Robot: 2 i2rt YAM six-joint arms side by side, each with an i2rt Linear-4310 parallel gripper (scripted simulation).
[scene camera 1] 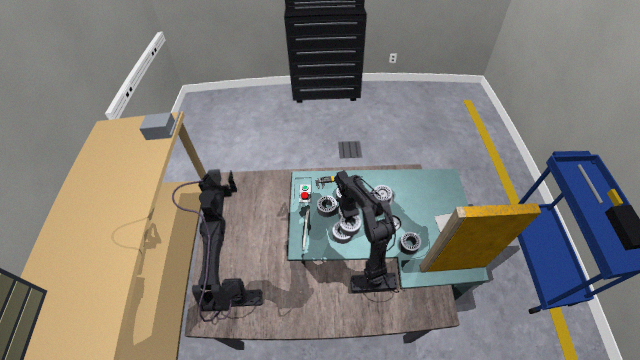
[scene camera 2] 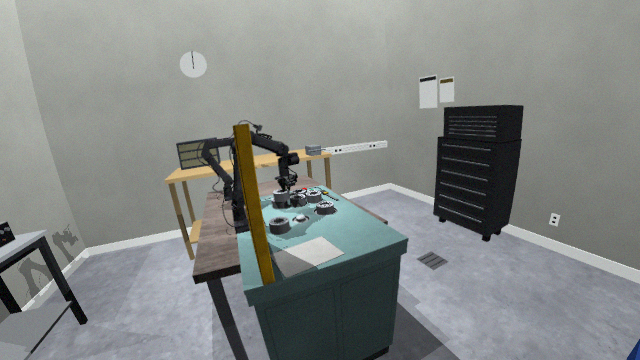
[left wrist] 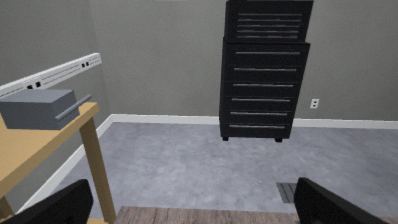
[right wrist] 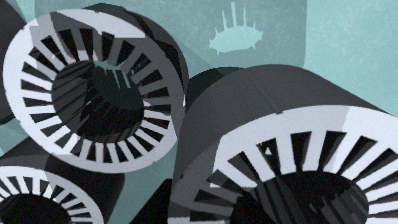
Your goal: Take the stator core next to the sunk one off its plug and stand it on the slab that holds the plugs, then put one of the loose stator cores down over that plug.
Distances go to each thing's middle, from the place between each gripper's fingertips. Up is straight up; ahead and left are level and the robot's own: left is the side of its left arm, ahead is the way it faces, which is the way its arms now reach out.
Labels:
I see the yellow panel [scene camera 1: 473,236] 450 mm to the right of my right hand, 290 mm behind it and 160 mm above it. The rest, counted from my right hand: paper sheet [scene camera 2: 291,261] (540 mm to the right, 130 mm behind, 90 mm below).
The yellow panel lies 360 mm behind my left hand, 960 mm to the right of it and 140 mm below it. From my left hand the other things lie so: paper sheet: 210 mm behind, 1050 mm to the right, 390 mm below.

